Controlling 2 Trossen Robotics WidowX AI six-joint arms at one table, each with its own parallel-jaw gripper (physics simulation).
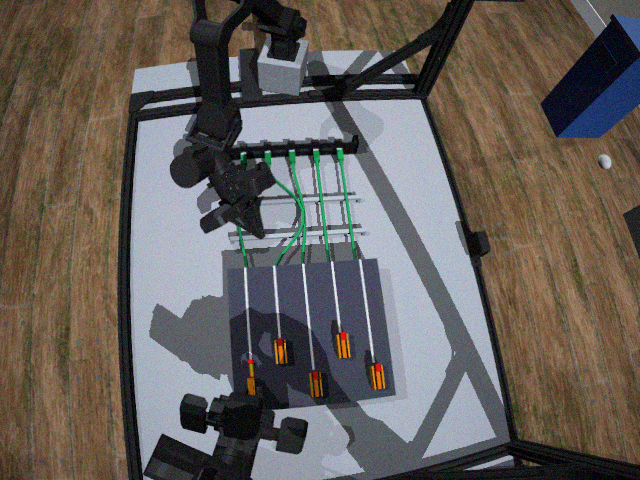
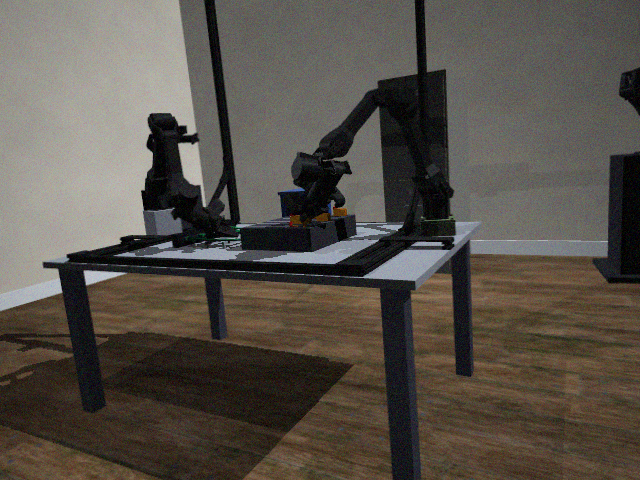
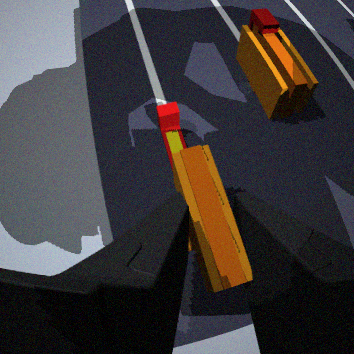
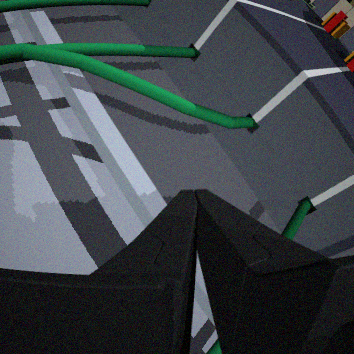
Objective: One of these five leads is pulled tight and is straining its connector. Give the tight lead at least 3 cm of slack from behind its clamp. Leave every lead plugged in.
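Places are measured from the left arm's base along level axes (x ahead, y left, z up), in metres.
Where they show: left gripper, fingertip midpoint: (image 1: 254, 386) (image 2: 303, 220) (image 3: 210, 205); right gripper, fingertip midpoint: (image 1: 262, 238) (image 2: 238, 235) (image 4: 193, 202); left arm's base at its link origin: (image 2: 437, 217); right arm's base at its link origin: (image 1: 283, 50) (image 2: 160, 209).
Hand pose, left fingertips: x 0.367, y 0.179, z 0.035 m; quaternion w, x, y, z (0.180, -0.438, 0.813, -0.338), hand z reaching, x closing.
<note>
Things, the pixels of their top centre, and the offset from my left fingertips. "pt": a spot on its surface instead.
- black connector strip at a spot on its surface: (image 1: 305, 149) pt dy -0.264, dx +0.420, dz -0.056 m
- dark block at a spot on its surface: (image 1: 258, 310) pt dy -0.053, dx +0.119, dz -0.016 m
- leftmost lead at a spot on its surface: (image 4: 297, 220) (image 1: 246, 264) pt dy -0.062, dx +0.218, dz -0.055 m
- second lead at a spot on its surface: (image 1: 294, 240) pt dy -0.165, dx +0.230, dz -0.053 m
- leftmost clamp's orange lever at its top centre: (image 3: 211, 212) (image 1: 251, 390) (image 2: 304, 215) dy +0.005, dx -0.005, dz +0.017 m
- yellow part at a spot on its surface: (image 3: 168, 117) pt dy -0.008, dx +0.039, dz -0.005 m
- second clamp at its top centre: (image 3: 279, 49) (image 1: 280, 351) dy -0.063, dx +0.037, dz +0.008 m
Five green leads run from the black connector strip (image 1: 305, 149) to the dark block (image 1: 258, 310). The leftmost lead (image 1: 242, 253) (image 4: 297, 220) is partly hidden by the right arm. The second lead (image 1: 295, 240) bows right across the third; the fourth (image 1: 321, 206) and fifth (image 1: 347, 206) look nearly straight. White lines continue to orange clamps. My left gripper (image 1: 251, 395) (image 3: 210, 205) is shut on the leftmost clamp's orange lever (image 3: 220, 235), beside its red and yellow part (image 3: 168, 117). My right gripper (image 1: 261, 235) (image 4: 193, 202) is shut, tips together, above the leftmost lead.
Two pale rails (image 1: 336, 197) (image 1: 338, 231) cross beneath the leads. The second clamp (image 1: 280, 351) (image 3: 275, 65) stands to the right of the left gripper. Other clamps (image 1: 316, 383) (image 1: 343, 345) (image 1: 377, 376) stand farther right. A black frame (image 1: 124, 258) borders the table.
</note>
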